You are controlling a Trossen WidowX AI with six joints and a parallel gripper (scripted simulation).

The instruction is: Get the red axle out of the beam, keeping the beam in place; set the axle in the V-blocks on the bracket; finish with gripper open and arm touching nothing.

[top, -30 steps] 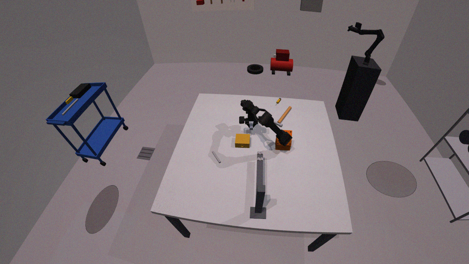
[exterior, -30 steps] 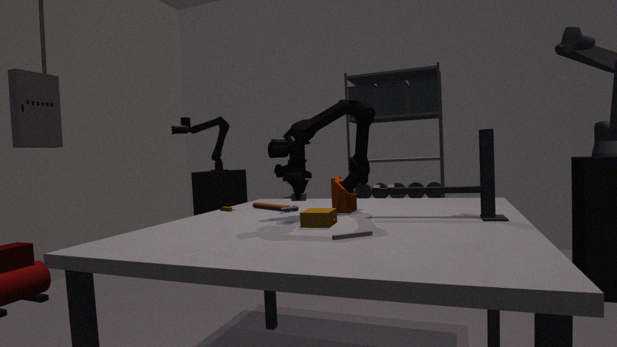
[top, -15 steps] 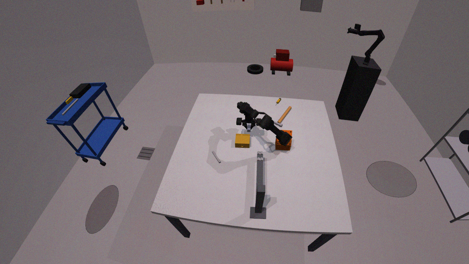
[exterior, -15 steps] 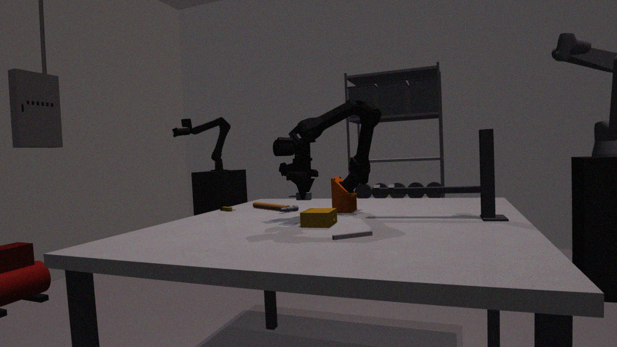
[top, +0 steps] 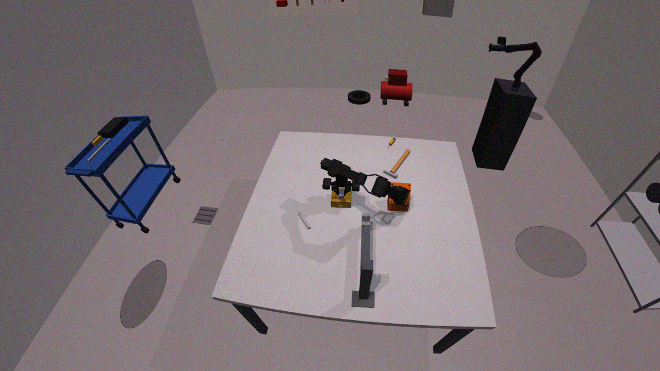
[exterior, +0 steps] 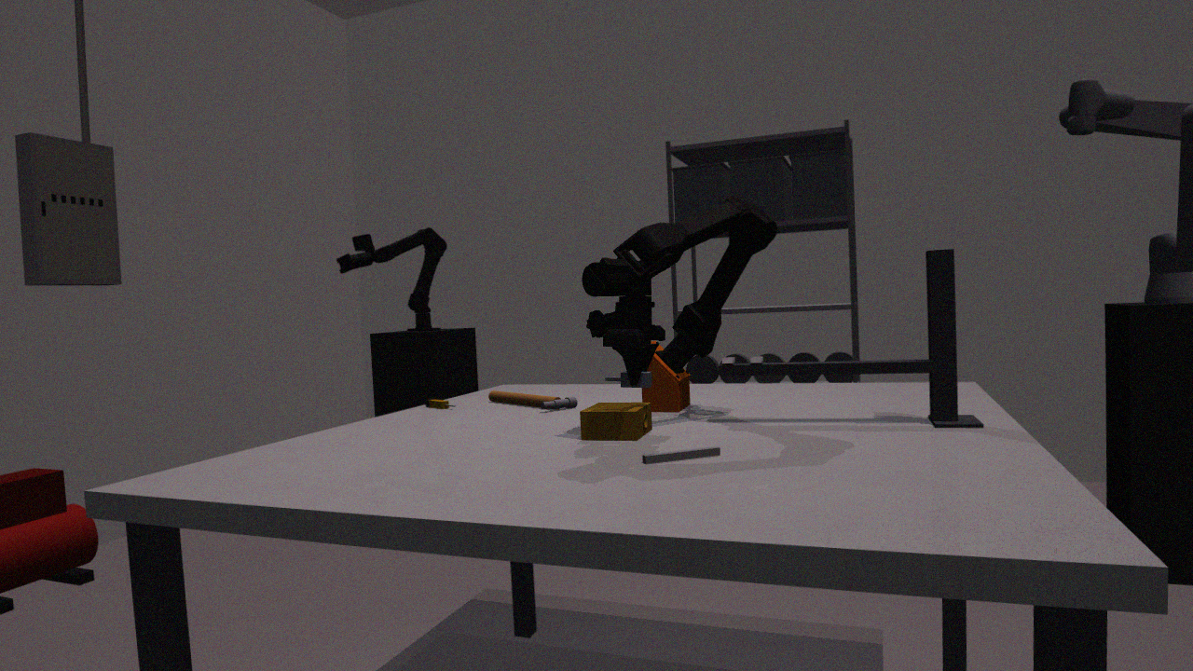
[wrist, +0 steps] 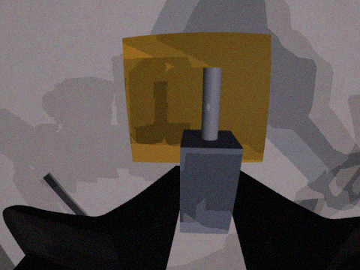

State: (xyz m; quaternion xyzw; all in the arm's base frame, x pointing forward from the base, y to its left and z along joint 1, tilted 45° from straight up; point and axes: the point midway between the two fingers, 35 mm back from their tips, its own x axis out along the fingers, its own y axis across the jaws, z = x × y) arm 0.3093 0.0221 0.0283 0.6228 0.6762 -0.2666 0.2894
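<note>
Right now the yellow beam is 6 cm below my gripper tip, 4 cm to the right of it and 1 cm ahead of it. Round my gripper tip: flat grey bar: 18 cm ahead, 13 cm to the left, 8 cm below; small grey block: 2 cm to the right, 1 cm above.
</note>
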